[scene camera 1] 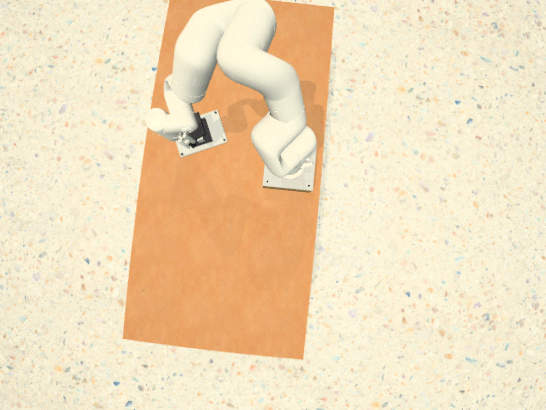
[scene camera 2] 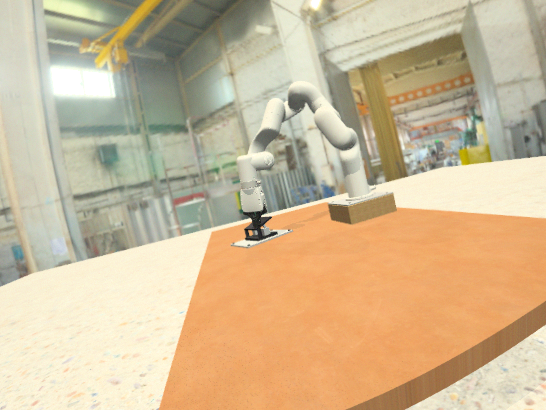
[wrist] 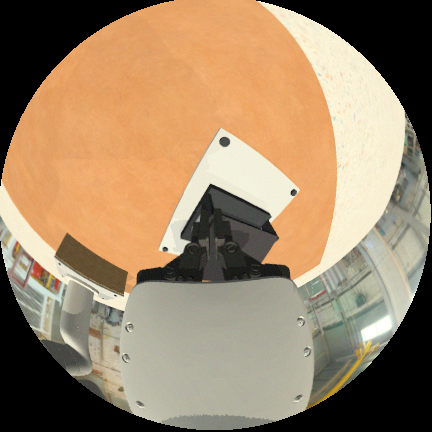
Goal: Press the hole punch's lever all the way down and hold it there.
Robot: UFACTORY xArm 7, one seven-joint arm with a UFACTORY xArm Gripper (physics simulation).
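Places are measured from the arm's base along level axes (x ahead, y left, z up), in metres.
Pixels of known places: gripper, between the fingertips: (scene camera 2: 257,227) (wrist: 210,219); arm's base, origin of its link: (scene camera 2: 359,197) (wrist: 81,283).
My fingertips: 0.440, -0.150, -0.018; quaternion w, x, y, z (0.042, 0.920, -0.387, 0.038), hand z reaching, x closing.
Note:
Ahead of a thing's pixels: the offset from my fingertips to its top centre, as dx, dy, dz. Level surfaces: height alone.
The black hole punch (scene camera 1: 203,131) (scene camera 2: 256,237) sits on a white mounting plate @[-0.025, -0.066, -0.053] (scene camera 1: 219,131) (scene camera 2: 241,244) (wrist: 240,167). Its flat dark lever @[-0.025, -0.066, +0.028] (scene camera 2: 265,221) (wrist: 257,241) is still slanted in scene camera 2, with a gap between it and the punch's base. My gripper (scene camera 2: 256,223) (wrist: 210,219) is shut, holds nothing, and points down at the lever. The fingertips look to be at or against the lever, but the exact contact is too small to tell. In scene camera 1, the wrist covers the fingertips and part of the punch.
The arm's base block (scene camera 1: 288,182) (scene camera 2: 374,208) (wrist: 92,262) stands on the orange table top @[dz -0.065] (scene camera 1: 215,260) (scene camera 2: 325,300) (wrist: 125,100), apart from the punch. The arm arches from this base to the punch. A long table edge runs close beside the mounting plate.

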